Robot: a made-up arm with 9 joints. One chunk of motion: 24 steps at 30 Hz.
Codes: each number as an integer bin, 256 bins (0 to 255) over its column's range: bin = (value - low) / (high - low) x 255, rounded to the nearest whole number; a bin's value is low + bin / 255 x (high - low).
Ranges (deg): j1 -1.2..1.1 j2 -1.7..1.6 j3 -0.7..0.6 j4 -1.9..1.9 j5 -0.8..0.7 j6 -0.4..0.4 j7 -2.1..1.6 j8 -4..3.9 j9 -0.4..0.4
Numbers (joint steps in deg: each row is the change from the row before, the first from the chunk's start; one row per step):
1: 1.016 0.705 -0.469 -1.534 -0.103 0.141 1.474 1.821 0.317
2: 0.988 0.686 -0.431 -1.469 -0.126 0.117 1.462 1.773 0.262
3: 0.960 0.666 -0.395 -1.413 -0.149 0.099 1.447 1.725 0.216
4: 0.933 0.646 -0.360 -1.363 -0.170 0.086 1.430 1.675 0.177
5: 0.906 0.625 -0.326 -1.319 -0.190 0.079 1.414 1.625 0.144
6: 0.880 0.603 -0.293 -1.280 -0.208 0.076 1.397 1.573 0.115
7: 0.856 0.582 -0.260 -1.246 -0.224 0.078 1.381 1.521 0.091
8: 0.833 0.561 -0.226 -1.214 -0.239 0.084 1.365 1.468 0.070
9: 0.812 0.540 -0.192 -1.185 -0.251 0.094 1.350 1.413 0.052
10: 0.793 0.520 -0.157 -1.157 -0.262 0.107 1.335 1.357 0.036
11: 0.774 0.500 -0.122 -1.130 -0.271 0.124 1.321 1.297 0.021
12: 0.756 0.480 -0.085 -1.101 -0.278 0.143 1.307 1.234 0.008
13: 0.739 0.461 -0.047 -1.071 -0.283 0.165 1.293 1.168 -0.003
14: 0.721 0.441 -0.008 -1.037 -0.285 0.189 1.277 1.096 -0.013
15: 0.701 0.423 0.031 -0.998 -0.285 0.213 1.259 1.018 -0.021
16: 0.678 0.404 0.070 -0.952 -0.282 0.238 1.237 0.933 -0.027
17: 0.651 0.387 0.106 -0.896 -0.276 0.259 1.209 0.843 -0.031
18: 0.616 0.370 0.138 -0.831 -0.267 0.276 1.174 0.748 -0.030
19: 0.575 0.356 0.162 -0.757 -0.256 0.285 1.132 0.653 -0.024
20: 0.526 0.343 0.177 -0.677 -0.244 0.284 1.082 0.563 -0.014
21: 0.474 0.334 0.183 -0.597 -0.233 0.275 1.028 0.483 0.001
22: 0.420 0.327 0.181 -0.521 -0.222 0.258 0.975 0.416 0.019
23: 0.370 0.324 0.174 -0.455 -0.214 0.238 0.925 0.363 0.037
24: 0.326 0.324 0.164 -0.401 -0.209 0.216 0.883 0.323 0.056
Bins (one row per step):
1: 246 186 45 25 118 172 246 188 229
2: 243 184 53 29 115 165 245 186 211
3: 239 183 60 33 111 159 244 185 196
4: 236 181 67 36 107 155 243 183 184
5: 233 180 73 39 104 153 242 182 173
6: 231 178 80 42 101 152 241 180 164
7: 228 176 86 44 98 152 240 178 157
8: 225 175 93 46 95 154 239 176 150
9: 223 173 100 48 93 157 238 175 144
10: 221 172 107 50 91 162 237 173 139
11: 219 170 113 52 90 167 236 171 134
12: 217 168 121 54 89 173 235 169 130
13: 215 167 128 56 88 180 234 167 127
14: 213 165 136 58 88 188 233 164 123
15: 211 164 143 61 88 195 231 162 121
16: 208 163 151 64 88 203 230 159 119
17: 205 161 158 67 89 210 228 156 118
18: 201 160 164 72 91 215 226 153 118
19: 197 159 169 77 92 218 223 150 120
20: 191 158 172 82 95 218 219 147 123
21: 186 157 173 87 96 215 216 145 128
22: 180 157 173 93 98 210 212 143 134
23: 174 156 171 97 100 203 208 141 139
24: 169 156 169 101 100 196 206 140 145

